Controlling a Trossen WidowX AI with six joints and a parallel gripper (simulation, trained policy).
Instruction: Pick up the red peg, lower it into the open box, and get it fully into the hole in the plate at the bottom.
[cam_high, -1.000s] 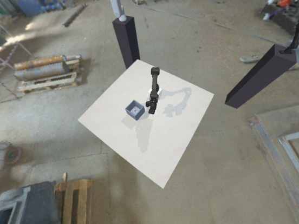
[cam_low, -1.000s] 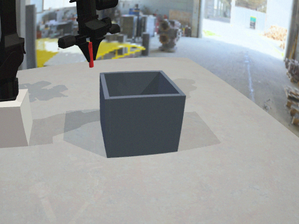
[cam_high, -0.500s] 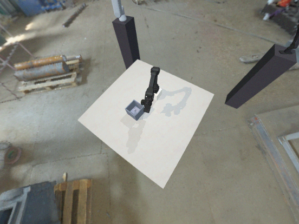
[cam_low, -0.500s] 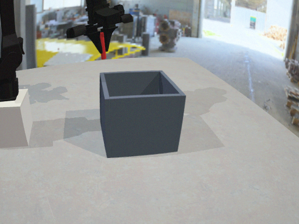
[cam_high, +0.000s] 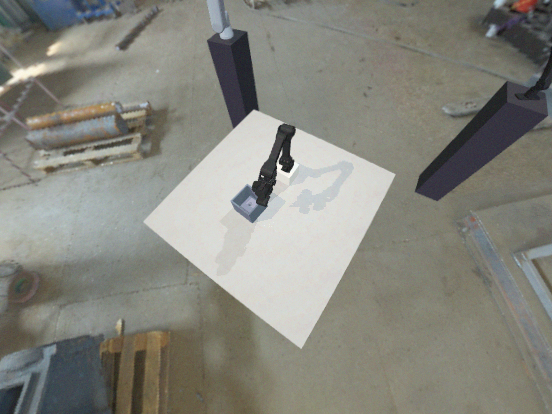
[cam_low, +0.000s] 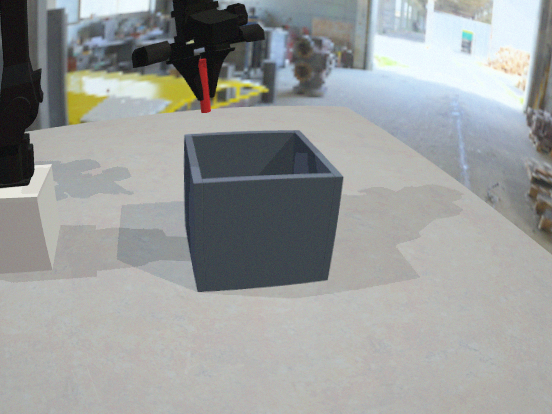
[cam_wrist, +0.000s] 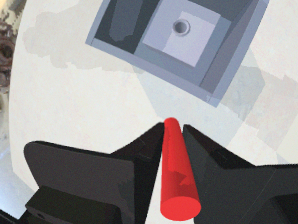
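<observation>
The pale plate lies 14 cm below my gripper tip, 11 cm to the right of it and 3 cm ahead of it. From my gripper tip the other things lie so: red peg 2 cm above, 1 cm to the left.
</observation>
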